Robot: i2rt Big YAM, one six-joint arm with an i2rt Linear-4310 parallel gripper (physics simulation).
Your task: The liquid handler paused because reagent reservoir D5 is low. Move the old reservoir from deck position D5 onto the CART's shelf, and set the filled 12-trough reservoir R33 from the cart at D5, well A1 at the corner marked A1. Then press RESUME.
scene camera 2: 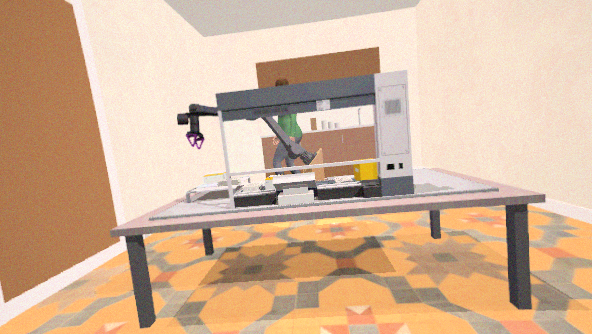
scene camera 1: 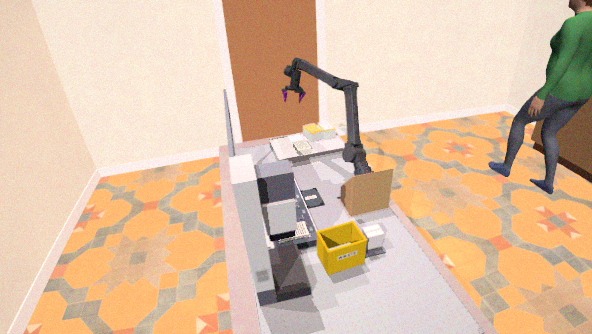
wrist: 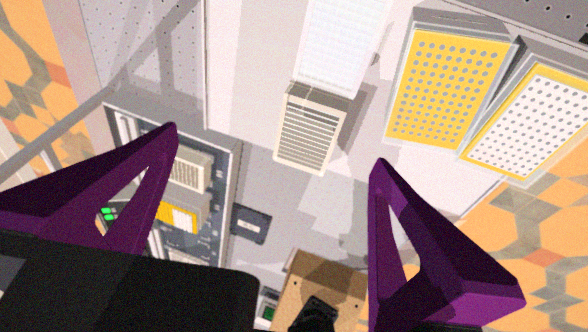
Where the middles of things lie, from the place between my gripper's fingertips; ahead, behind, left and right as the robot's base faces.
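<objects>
Counting from my hand, I find the clear well plate (wrist: 334, 51) 5 cm to the left of it, 1 cm behind it and 24 cm below it. The white cart shelf (scene camera 1: 284, 149) is 10 cm to the left of my hand and 7 cm behind it, and it sits 25 cm below.
</objects>
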